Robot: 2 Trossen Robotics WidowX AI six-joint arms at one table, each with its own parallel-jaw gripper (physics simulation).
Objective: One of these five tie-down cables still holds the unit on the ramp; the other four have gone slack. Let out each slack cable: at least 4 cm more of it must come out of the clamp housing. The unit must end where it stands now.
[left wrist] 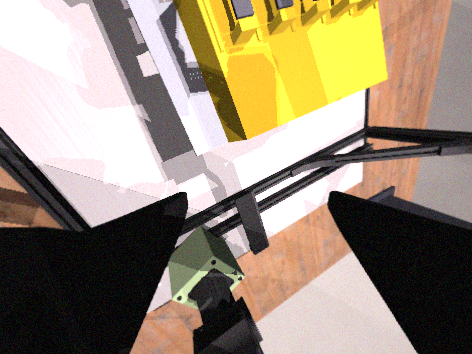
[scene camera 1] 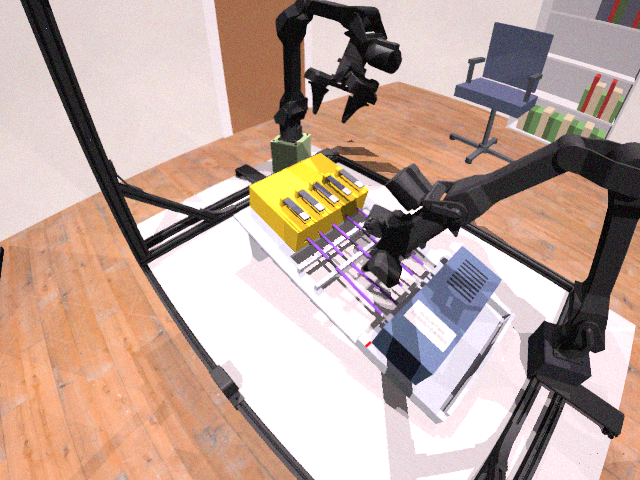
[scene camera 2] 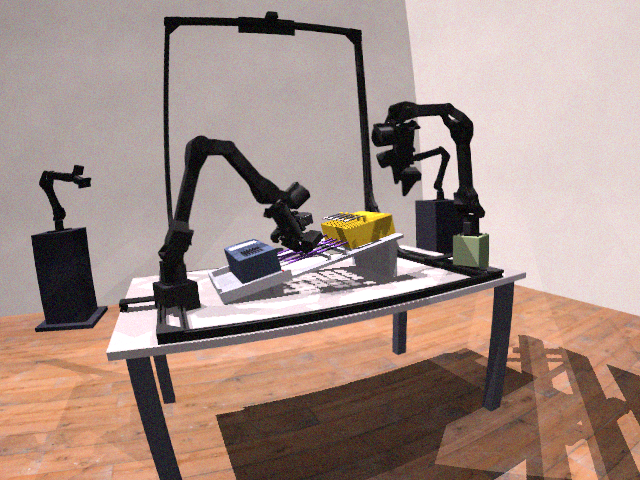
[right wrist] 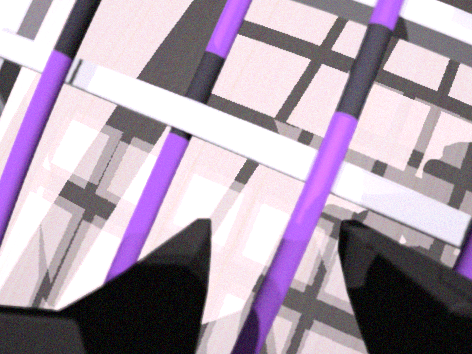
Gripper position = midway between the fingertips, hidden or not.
My left gripper (scene camera 1: 328,118) is open, with nothing in its grasp. Also in view: my right gripper (scene camera 1: 365,263), a blue-grey unit (scene camera 1: 417,340), a white crossbar (right wrist: 437,33) and a white crossbar (right wrist: 273,151).
My left gripper shows as well in the left wrist view (left wrist: 257,198) and in scene camera 2 (scene camera 2: 400,189). My right gripper shows as well in scene camera 2 (scene camera 2: 307,255) and in the right wrist view (right wrist: 275,233). The blue-grey unit is seen too in scene camera 2 (scene camera 2: 250,260).
